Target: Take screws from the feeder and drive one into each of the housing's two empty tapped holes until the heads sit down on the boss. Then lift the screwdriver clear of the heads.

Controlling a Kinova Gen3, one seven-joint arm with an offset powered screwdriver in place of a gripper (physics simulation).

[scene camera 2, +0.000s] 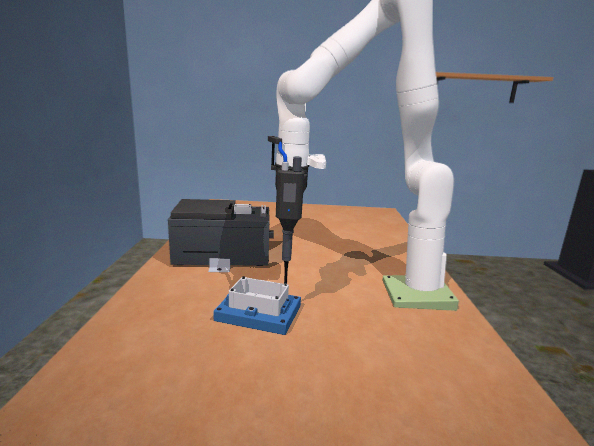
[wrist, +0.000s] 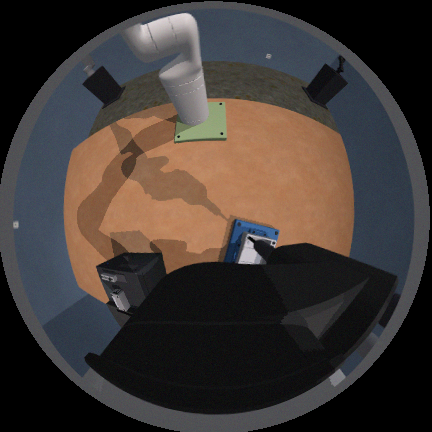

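Observation:
The screwdriver (scene camera 2: pixel 286 283) (wrist: pixel 250 240) stands upright, its bit tip at the back right corner of the housing. The light grey open housing (scene camera 2: pixel 254 302) (wrist: pixel 247 255) sits in the blue fixture (scene camera 2: pixel 250 320) (wrist: pixel 231 252). Dark spots show at the housing's other corners in the scene view: back left, front left and front right. The bit hides the corner under it, and whether a screw is at the tip is too small to tell. The dark screw feeder (scene camera 2: pixel 218 242) (wrist: pixel 142 275) stands behind and left of the housing.
The arm's green base plate (scene camera 2: pixel 425 302) (wrist: pixel 216 122) is at the right of the table. A small clear bracket (scene camera 2: pixel 219 265) stands in front of the feeder. A wall shelf (scene camera 2: pixel 495 77) is at the back right. The screwdriver's dark body covers the lower wrist view.

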